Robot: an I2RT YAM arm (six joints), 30 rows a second.
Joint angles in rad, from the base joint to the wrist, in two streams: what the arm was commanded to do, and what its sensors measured. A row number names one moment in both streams.
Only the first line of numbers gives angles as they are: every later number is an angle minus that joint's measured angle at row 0.
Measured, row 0:
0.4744 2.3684 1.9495 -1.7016 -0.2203 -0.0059
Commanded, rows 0 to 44:
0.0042 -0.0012 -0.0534 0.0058 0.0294 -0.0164
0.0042 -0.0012 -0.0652 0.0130 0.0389 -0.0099
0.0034 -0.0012 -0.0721 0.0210 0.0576 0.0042
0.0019 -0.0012 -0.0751 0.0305 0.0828 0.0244
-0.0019 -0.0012 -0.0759 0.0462 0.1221 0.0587
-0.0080 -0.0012 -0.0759 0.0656 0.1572 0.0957
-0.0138 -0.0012 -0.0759 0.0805 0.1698 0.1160
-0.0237 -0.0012 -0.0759 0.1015 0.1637 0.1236
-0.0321 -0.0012 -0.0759 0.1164 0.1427 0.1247
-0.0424 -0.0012 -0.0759 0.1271 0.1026 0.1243
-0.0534 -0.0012 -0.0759 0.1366 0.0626 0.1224
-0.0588 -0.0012 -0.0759 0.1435 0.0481 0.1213
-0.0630 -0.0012 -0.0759 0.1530 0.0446 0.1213
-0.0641 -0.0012 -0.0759 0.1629 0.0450 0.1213
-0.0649 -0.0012 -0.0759 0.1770 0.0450 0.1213
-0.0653 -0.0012 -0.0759 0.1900 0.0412 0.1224
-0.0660 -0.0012 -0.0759 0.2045 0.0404 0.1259
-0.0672 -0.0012 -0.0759 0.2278 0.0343 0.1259
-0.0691 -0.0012 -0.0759 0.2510 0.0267 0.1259
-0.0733 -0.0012 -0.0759 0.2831 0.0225 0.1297
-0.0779 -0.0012 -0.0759 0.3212 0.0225 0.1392
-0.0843 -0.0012 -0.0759 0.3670 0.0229 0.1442
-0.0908 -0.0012 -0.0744 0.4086 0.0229 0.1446
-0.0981 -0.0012 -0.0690 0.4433 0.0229 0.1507
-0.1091 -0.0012 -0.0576 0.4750 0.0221 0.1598
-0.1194 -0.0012 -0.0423 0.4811 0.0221 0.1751
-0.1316 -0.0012 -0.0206 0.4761 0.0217 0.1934
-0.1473 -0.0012 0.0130 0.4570 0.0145 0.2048
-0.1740 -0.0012 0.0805 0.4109 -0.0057 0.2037
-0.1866 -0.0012 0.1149 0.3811 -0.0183 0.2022
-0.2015 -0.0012 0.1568 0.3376 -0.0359 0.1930
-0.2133 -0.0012 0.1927 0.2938 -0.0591 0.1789
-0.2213 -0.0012 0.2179 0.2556 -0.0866 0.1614
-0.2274 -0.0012 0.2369 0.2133 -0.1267 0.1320
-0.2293 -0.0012 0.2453 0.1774 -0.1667 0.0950
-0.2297 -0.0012 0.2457 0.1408 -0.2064 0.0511
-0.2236 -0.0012 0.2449 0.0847 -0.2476 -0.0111
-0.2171 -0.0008 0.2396 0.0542 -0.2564 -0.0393
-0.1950 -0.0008 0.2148 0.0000 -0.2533 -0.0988
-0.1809 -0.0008 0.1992 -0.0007 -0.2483 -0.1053
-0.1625 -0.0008 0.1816 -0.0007 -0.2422 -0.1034
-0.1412 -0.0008 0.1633 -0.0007 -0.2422 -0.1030
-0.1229 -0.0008 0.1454 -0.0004 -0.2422 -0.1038
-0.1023 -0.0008 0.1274 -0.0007 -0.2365 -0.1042
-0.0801 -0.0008 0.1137 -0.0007 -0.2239 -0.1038
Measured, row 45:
-0.1515 0.0004 0.1580 0.0019 -0.2029 -0.0485
